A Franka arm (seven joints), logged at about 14 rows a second.
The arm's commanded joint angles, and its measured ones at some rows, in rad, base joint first. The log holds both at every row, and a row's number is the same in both.
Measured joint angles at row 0:
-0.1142, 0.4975, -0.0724, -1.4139, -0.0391, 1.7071, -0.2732
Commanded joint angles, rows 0 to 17:
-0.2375, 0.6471, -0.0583, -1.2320, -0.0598, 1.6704, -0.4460
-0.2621, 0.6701, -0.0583, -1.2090, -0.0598, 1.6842, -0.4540
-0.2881, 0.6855, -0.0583, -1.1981, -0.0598, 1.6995, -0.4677
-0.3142, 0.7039, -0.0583, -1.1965, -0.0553, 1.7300, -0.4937
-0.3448, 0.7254, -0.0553, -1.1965, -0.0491, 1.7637, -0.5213
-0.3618, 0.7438, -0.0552, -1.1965, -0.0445, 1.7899, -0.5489
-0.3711, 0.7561, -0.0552, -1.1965, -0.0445, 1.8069, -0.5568
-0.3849, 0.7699, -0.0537, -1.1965, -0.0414, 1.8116, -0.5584
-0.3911, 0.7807, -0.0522, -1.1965, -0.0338, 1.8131, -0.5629
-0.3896, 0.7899, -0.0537, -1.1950, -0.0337, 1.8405, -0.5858
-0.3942, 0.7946, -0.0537, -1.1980, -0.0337, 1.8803, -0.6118
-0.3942, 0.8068, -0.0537, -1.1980, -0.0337, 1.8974, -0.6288
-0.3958, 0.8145, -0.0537, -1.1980, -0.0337, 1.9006, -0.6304
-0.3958, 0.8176, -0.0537, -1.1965, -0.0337, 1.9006, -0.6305
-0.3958, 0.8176, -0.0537, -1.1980, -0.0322, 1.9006, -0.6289
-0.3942, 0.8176, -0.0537, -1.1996, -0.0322, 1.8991, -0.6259
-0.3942, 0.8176, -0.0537, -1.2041, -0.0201, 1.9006, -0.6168
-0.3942, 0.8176, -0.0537, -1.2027, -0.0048, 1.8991, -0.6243
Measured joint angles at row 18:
-0.3764, 0.8087, -0.0696, -1.2329, -0.0335, 1.9050, -0.6004
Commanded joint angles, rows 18 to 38:
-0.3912, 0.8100, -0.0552, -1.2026, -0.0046, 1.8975, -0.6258
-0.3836, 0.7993, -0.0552, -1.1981, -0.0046, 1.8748, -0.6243
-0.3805, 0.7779, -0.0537, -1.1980, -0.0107, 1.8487, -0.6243
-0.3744, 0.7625, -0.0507, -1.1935, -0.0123, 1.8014, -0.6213
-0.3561, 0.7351, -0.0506, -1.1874, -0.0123, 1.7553, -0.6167
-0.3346, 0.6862, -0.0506, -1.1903, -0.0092, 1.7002, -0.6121
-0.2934, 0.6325, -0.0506, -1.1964, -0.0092, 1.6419, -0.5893
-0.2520, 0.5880, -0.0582, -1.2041, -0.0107, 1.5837, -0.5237
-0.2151, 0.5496, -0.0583, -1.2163, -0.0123, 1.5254, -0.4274
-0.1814, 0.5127, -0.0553, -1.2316, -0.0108, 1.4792, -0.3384
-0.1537, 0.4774, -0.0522, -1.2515, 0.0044, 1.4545, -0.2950
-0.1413, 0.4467, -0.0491, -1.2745, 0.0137, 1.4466, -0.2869
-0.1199, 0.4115, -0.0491, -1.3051, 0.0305, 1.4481, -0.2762
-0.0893, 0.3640, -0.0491, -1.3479, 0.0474, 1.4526, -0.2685
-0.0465, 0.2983, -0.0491, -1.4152, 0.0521, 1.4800, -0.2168
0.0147, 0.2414, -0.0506, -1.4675, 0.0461, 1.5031, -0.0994
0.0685, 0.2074, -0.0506, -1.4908, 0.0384, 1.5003, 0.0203
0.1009, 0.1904, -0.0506, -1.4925, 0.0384, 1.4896, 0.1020
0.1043, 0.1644, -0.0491, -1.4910, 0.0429, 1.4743, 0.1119
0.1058, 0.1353, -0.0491, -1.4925, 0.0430, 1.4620, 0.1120
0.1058, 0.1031, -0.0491, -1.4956, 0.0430, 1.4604, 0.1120
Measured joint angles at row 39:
0.1193, 0.1949, -0.0386, -1.4343, 0.0377, 1.4585, 0.0977
